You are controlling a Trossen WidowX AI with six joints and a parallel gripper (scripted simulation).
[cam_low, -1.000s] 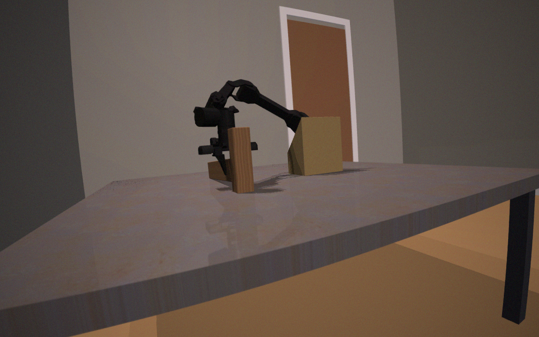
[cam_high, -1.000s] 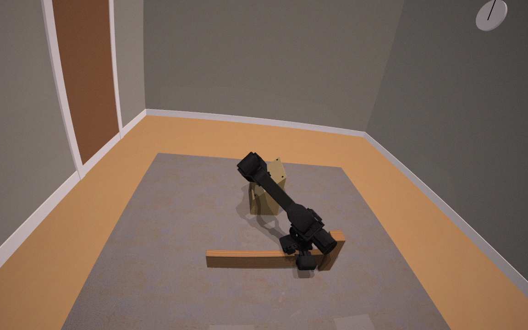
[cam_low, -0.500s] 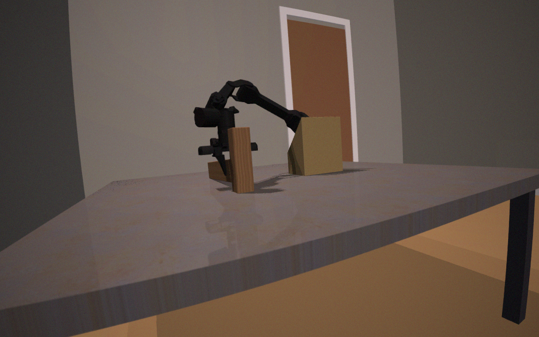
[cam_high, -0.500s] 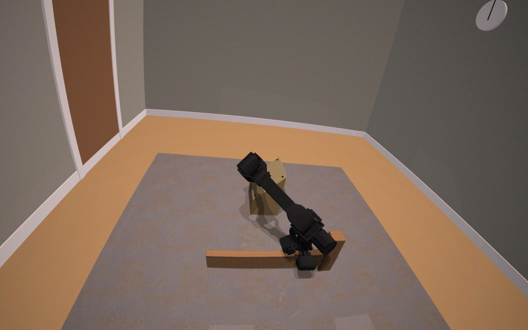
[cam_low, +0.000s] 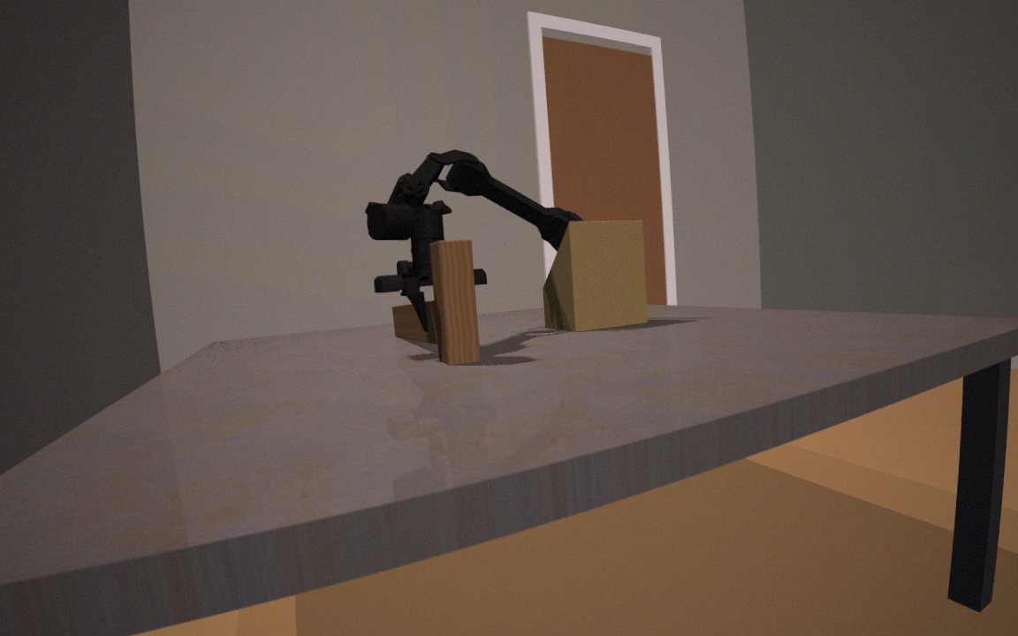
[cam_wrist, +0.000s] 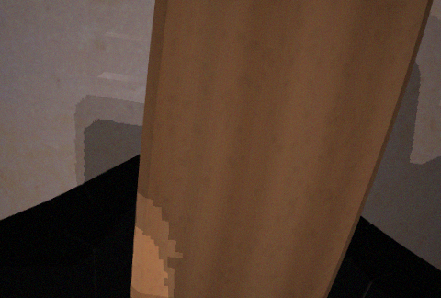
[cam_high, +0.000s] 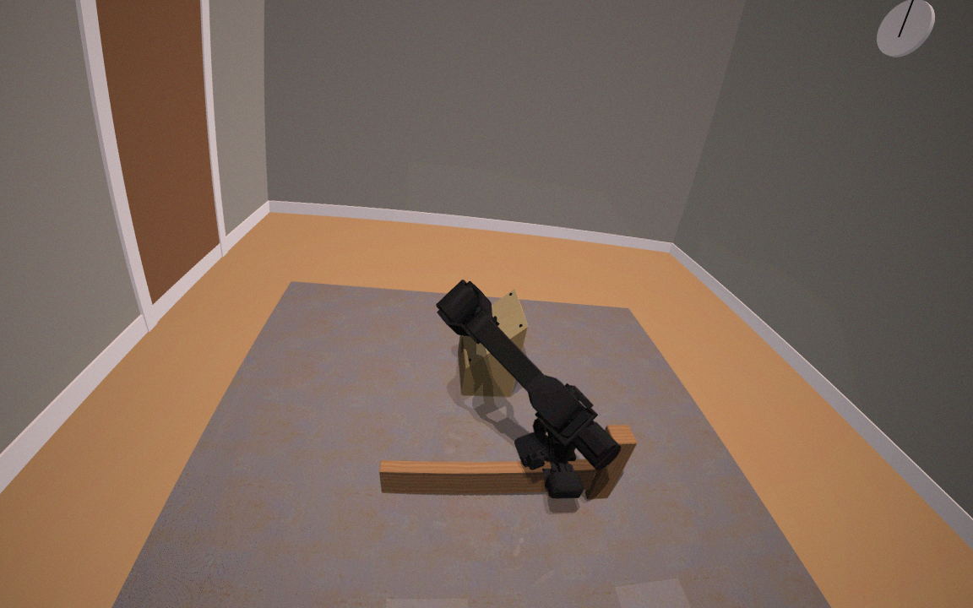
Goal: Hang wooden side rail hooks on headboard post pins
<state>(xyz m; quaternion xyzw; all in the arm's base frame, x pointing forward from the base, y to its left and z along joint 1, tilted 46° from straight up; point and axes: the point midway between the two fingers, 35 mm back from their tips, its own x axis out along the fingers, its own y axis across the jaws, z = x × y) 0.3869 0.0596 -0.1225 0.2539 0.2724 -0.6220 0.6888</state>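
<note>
Right now the headboard post is 1 cm behind my gripper tip, 12 cm to the left of it and 5 cm above it.
</note>
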